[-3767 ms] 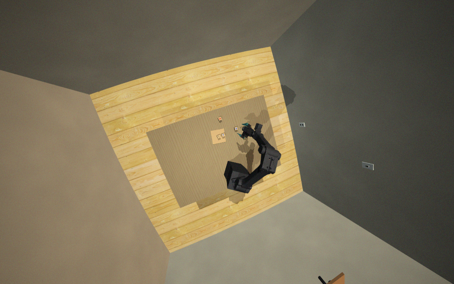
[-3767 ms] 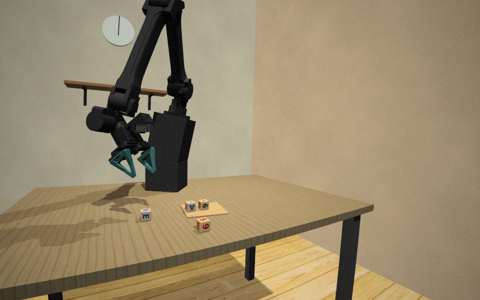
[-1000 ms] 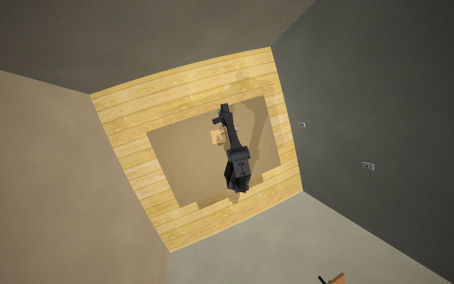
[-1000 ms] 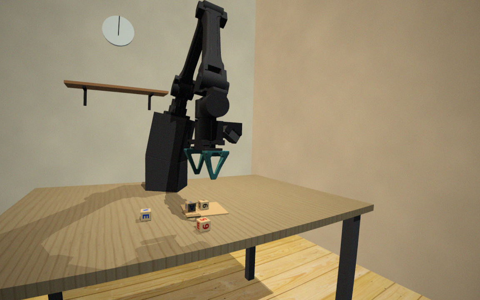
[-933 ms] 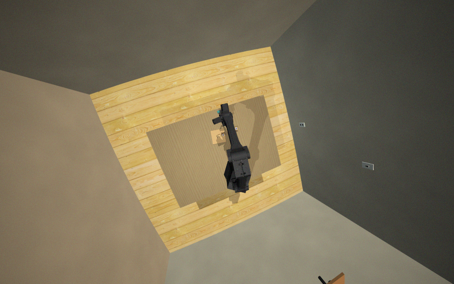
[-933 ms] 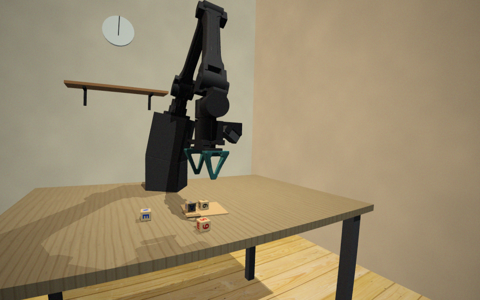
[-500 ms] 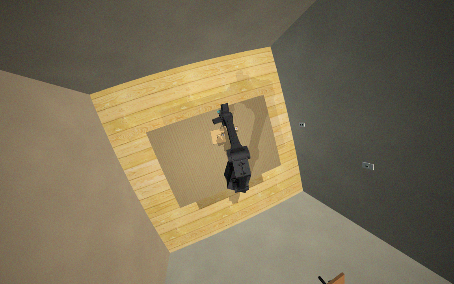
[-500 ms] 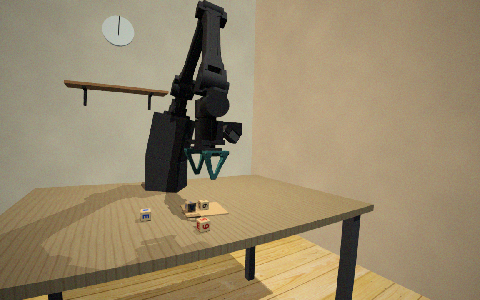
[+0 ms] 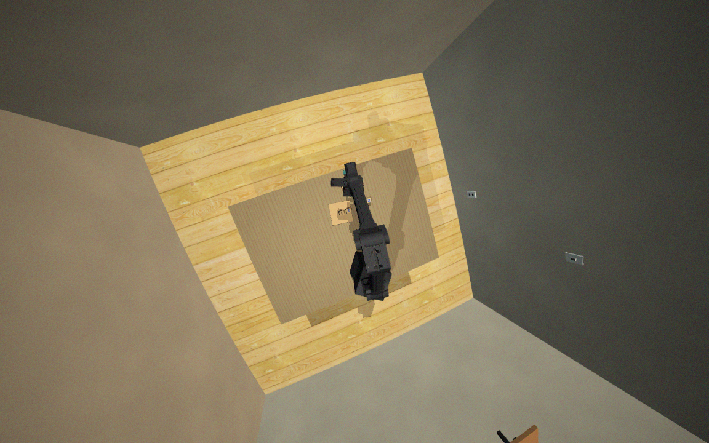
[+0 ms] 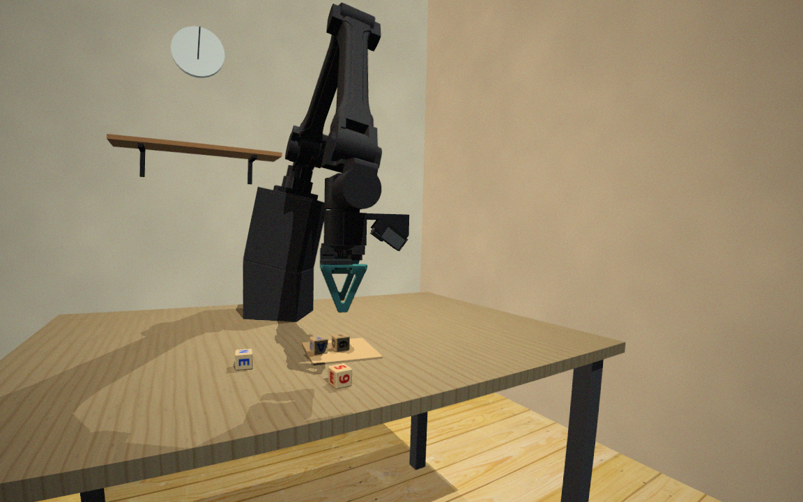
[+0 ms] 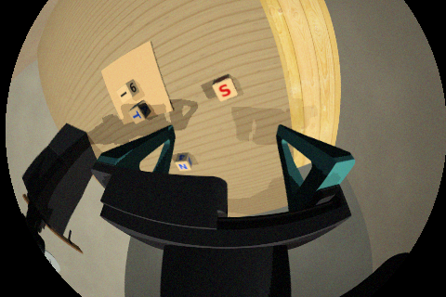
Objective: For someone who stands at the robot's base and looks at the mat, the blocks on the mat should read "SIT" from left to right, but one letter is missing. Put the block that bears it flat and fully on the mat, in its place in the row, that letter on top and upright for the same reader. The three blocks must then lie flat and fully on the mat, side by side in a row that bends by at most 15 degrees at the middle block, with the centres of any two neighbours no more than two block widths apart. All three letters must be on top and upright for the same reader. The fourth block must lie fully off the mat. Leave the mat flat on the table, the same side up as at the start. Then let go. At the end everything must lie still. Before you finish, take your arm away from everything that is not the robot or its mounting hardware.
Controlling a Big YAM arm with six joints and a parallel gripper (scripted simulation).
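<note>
The letter block is 130 mm below my hand. Also, from my hand: tan mat 170 mm behind, 50 mm to the left, 140 mm below.
</note>
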